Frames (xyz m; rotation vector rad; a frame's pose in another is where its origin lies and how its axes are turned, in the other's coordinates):
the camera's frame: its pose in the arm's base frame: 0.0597 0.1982 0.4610 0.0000 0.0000 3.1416
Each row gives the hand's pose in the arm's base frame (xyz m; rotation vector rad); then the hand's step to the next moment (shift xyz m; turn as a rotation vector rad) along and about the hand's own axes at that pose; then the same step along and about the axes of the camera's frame.
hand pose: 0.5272 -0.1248 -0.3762 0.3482 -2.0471 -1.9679
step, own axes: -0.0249 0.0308 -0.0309 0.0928 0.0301 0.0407
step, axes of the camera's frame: -0.0350 0.0185 0.0309 0.1006 -0.0057 0.0319
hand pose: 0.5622 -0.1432 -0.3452 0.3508 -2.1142 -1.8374
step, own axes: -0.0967 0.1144 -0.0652 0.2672 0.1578 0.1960
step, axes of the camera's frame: -0.1171 0.0057 0.1138 0.3191 -0.0984 0.1524
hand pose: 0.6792 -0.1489 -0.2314 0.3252 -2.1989 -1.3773
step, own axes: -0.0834 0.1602 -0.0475 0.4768 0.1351 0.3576
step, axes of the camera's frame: -0.1067 -0.0748 0.1337 0.5838 -0.1151 0.1391
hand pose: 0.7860 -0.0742 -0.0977 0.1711 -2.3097 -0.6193
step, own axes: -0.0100 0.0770 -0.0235 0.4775 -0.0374 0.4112
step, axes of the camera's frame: -0.0276 -0.0613 0.0453 0.6306 0.0155 0.0235
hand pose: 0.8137 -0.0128 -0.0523 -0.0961 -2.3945 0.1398
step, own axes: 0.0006 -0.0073 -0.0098 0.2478 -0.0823 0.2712
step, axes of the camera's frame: -0.0060 0.0064 0.0085 0.3683 0.0747 -0.0221
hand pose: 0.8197 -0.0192 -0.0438 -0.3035 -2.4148 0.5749
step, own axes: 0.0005 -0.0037 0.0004 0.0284 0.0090 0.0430
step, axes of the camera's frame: 0.0009 0.0032 0.0017 0.0483 -0.0037 -0.0197
